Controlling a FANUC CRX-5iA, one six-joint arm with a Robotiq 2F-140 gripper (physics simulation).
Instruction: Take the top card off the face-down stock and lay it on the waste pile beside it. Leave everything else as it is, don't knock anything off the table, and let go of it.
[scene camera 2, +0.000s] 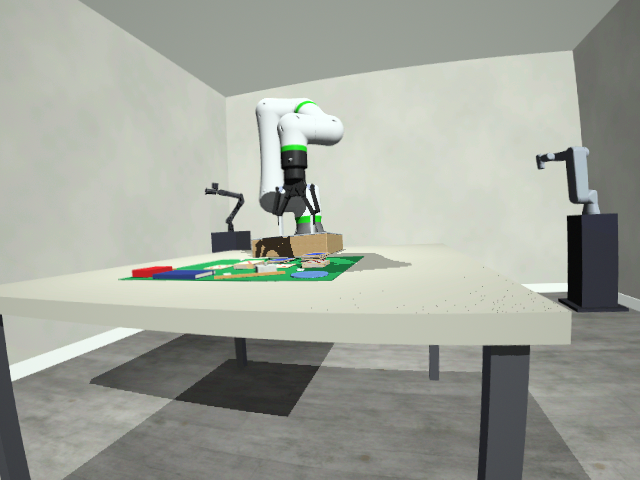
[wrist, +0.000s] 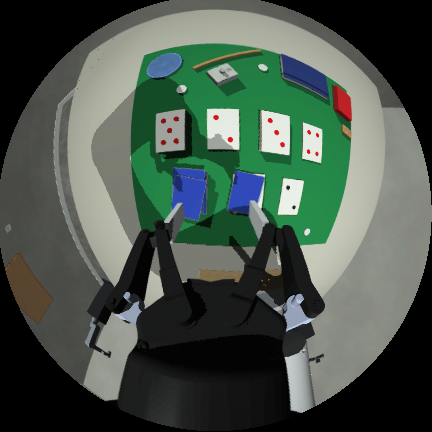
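The face-down stock (scene camera 2: 313, 255) (wrist: 189, 196) is a stack of blue-backed cards with uneven edges, at the left of the near row in the wrist view. The waste pile (scene camera 2: 281, 259) (wrist: 246, 191) is beside it; a blue-backed card lies on top, slightly turned, with white card edges showing beneath. My gripper (scene camera 2: 299, 228) (wrist: 215, 209) is open and empty, raised above the cards. In the wrist view its left fingertip overlaps the stock's near edge and its right fingertip overlaps the waste pile's near edge.
Four face-up red-dot piles, including the two-dot pile (wrist: 223, 129), form a row beyond. A black-dot card (wrist: 290, 196) lies right of the waste pile. The green mat (wrist: 330, 175) also bears a blue disc (scene camera 2: 309, 274) (wrist: 164, 65), stick, blue book and red box. A wooden box (scene camera 2: 310, 245) stands behind.
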